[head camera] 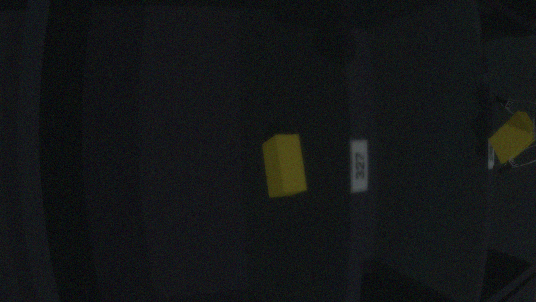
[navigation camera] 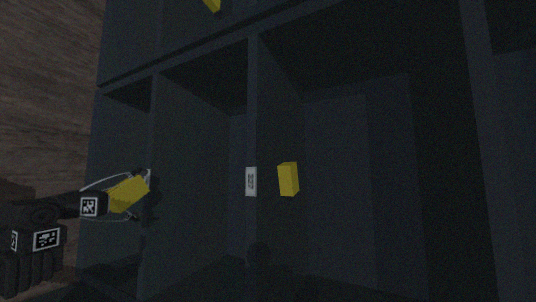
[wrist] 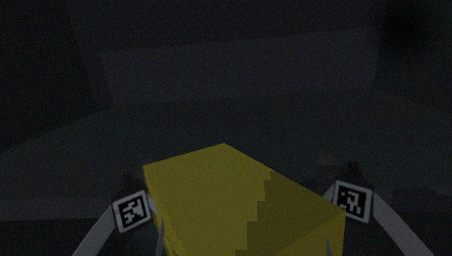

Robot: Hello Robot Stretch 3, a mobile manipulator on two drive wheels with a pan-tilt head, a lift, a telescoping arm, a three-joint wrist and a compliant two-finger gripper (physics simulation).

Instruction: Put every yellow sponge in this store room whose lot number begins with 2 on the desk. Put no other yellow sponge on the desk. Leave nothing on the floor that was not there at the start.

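Note:
My gripper is shut on a yellow sponge, which sits tilted between the fingertips. It is at the front of the shelf unit, by the edge of a board whose label is mostly hidden behind the sponge. No lot number can be read on the held sponge. Another yellow sponge is in the compartment beside the label reading 327. Part of a third yellow sponge shows at the top edge of the navigation view. The desk does not show.
The dark shelf unit fills most of the head and navigation views, with boards and dividers around the gripper. A brown wood-grained surface shows at the left of the navigation view. The light is very dim.

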